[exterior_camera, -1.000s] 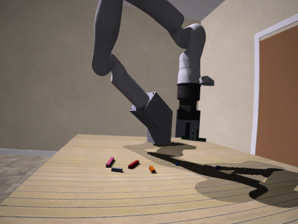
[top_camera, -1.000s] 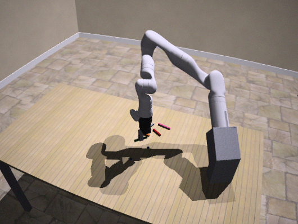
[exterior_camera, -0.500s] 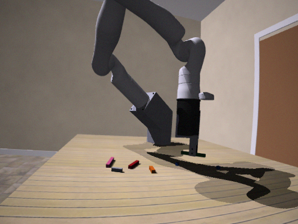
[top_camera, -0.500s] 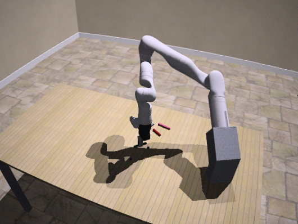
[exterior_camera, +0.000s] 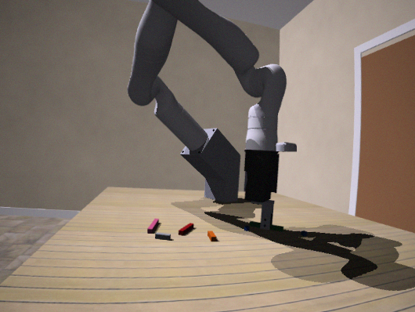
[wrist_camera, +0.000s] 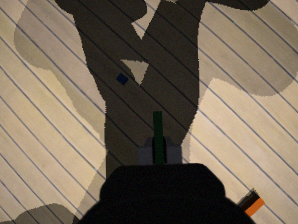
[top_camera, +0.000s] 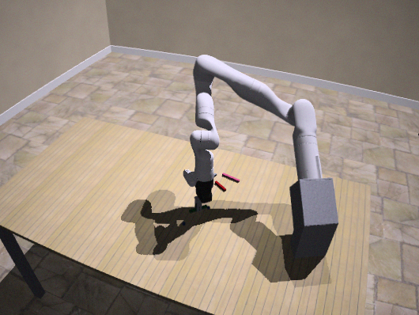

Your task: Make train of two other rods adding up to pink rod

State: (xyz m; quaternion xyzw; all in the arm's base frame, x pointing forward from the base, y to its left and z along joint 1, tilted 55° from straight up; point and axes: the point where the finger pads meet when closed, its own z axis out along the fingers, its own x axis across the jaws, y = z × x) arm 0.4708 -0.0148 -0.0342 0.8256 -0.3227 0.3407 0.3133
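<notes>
The green rod is 1 cm below my hand. From my hand the other things lie so: grey rod: 2 cm behind, 24 cm to the right, 3 cm below; orange rod: 14 cm to the right, 3 cm below; red rod: 6 cm behind, 17 cm to the right, 3 cm below.
</notes>
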